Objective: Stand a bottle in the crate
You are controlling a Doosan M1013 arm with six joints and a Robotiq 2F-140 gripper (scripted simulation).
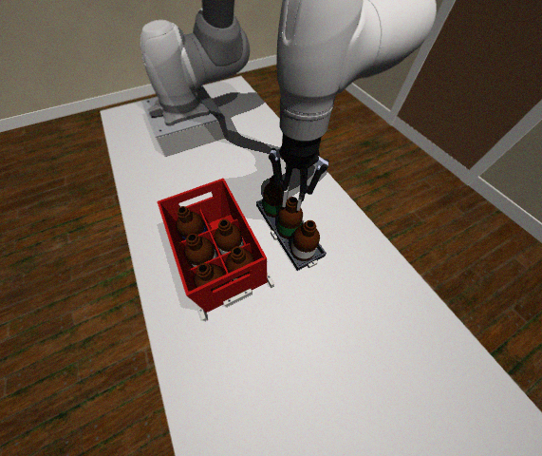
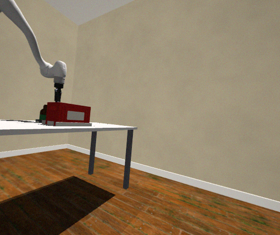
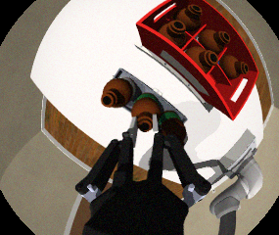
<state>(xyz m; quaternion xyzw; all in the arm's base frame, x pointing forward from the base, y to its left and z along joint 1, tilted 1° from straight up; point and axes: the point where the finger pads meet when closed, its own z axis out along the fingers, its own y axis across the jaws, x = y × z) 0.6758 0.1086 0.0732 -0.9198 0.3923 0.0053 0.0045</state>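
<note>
My hand is 90 mm above the bottle. Also, from my hand: red crate: 20 mm behind, 230 mm to the right, 90 mm below; then dark tray: 160 mm below.
</note>
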